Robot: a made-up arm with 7 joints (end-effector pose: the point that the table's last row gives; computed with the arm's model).
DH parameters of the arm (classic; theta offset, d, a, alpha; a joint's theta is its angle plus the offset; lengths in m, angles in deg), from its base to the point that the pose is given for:
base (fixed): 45.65 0 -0.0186 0
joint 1: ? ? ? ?
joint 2: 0 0.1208 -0.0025 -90
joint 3: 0 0.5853 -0.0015 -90
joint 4: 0 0.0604 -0.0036 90
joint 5: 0 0.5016 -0.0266 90
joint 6: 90 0.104 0.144 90
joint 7: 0 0.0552 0.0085 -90
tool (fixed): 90 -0.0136 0 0
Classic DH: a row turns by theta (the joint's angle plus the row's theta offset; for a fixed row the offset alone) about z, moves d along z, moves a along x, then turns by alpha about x.
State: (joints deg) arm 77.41 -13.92 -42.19 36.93 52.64 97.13 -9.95
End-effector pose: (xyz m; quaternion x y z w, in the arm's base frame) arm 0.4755 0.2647 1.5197 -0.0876 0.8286 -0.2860 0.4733
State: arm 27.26 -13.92 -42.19 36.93 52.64 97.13 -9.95
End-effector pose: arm 0.5134 -0.2102 1.5197 0.2718 0.7876 -0.4596 0.3075
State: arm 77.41 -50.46 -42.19 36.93 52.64 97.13 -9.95
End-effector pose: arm 0.5874 0.7657 1.1098 -0.2475 0.7316 -0.5191 0.3660
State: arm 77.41 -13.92 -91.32 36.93 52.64 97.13 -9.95
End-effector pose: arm 0.4081 0.0165 1.5834 0.2723 0.7365 -0.4777 0.3940
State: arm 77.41 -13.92 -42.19 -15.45 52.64 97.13 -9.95
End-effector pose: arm 0.0936 0.0136 1.6534 0.0844 0.6440 -0.0413 0.7593
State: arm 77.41 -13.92 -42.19 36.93 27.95 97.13 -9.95
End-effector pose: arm 0.4062 0.2683 1.5718 0.0112 0.7368 -0.4507 0.5039
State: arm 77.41 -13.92 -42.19 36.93 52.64 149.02 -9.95
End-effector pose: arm 0.4005 0.2190 1.4108 0.2999 0.8186 -0.0598 0.4862
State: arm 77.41 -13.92 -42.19 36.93 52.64 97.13 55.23
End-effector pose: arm 0.4876 0.2525 1.5178 -0.3287 0.8521 0.2053 0.3516
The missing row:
joint 1: -45.65 0.5372 0.0137 90
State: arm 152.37 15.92 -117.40 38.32 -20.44 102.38 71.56
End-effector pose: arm 0.4113 0.0620 1.6140 -0.0820 0.8738 -0.0674 0.4746
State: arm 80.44 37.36 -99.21 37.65 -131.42 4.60 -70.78
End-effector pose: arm 0.3312 -0.7187 1.4773 0.2893 0.1024 0.3648 0.8791
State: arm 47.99 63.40 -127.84 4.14 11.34 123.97 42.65
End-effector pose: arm -0.6533 -0.6734 1.0301 0.8942 0.2012 -0.2532 0.3095
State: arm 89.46 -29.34 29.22 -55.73 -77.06 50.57 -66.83
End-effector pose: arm 0.2768 -0.0925 1.5585 0.2250 0.5106 -0.8038 0.2062
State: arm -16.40 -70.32 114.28 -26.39 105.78 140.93 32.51
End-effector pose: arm 0.9063 -0.4375 0.7918 0.2343 0.0344 0.9715 0.0062
